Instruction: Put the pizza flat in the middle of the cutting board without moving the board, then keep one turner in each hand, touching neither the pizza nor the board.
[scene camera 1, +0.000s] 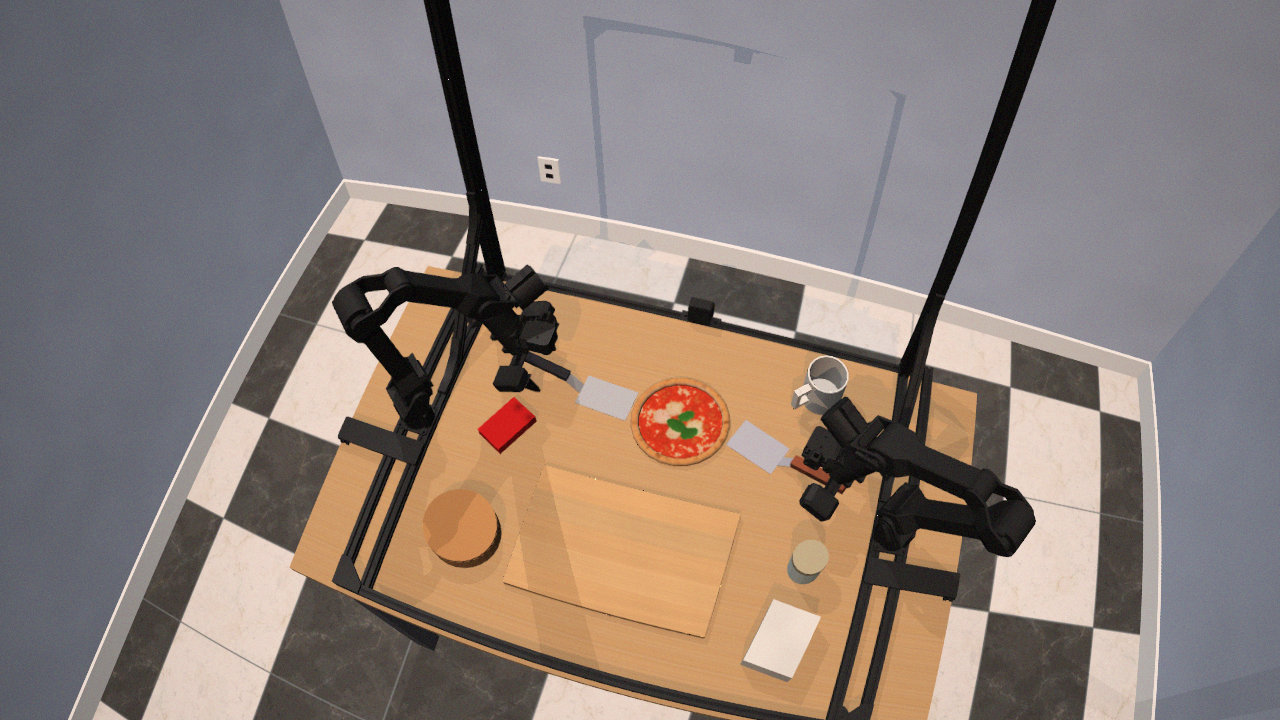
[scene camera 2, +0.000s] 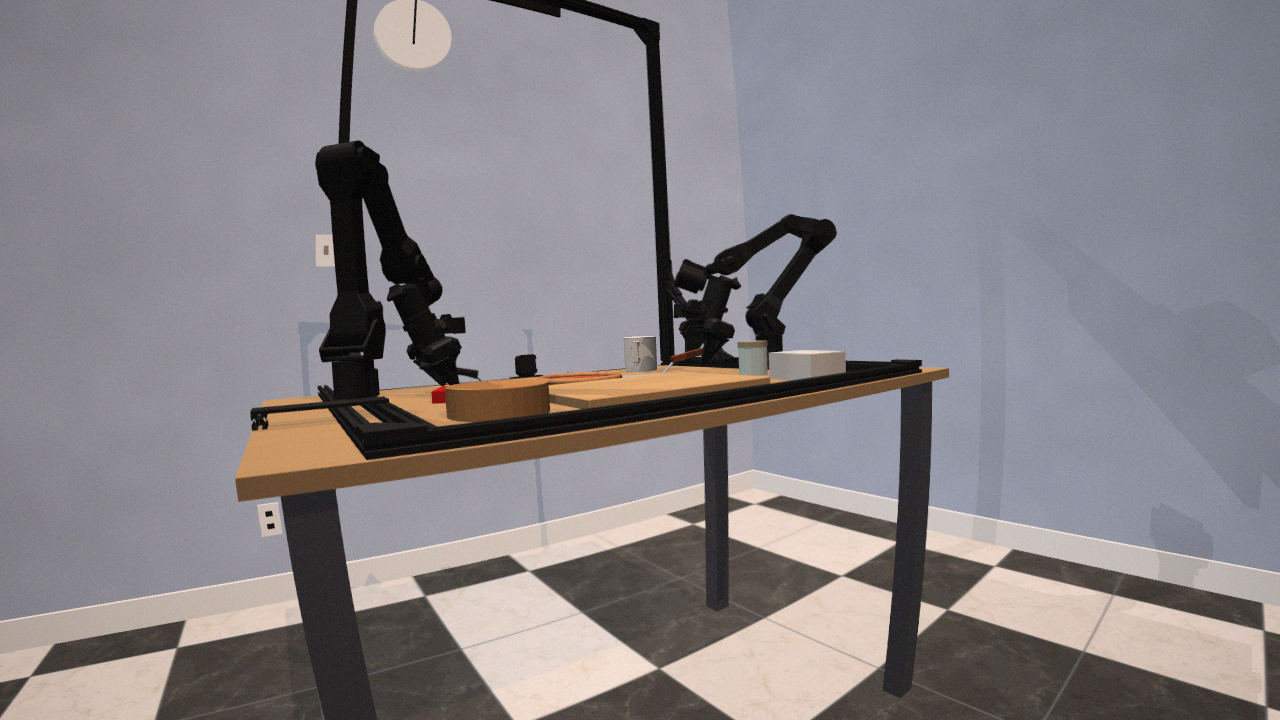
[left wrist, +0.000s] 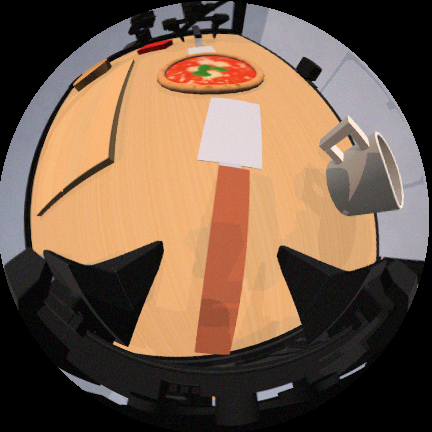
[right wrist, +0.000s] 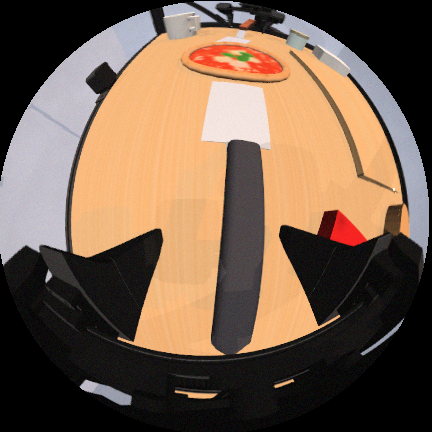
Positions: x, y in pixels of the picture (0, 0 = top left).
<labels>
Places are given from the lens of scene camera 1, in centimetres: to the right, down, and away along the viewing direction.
left gripper (scene camera 1: 815, 479): 31, 21, 137
right gripper (scene camera 1: 546, 370): -18, 2, 152
pizza (scene camera 1: 680, 422): 7, 11, 146
</labels>
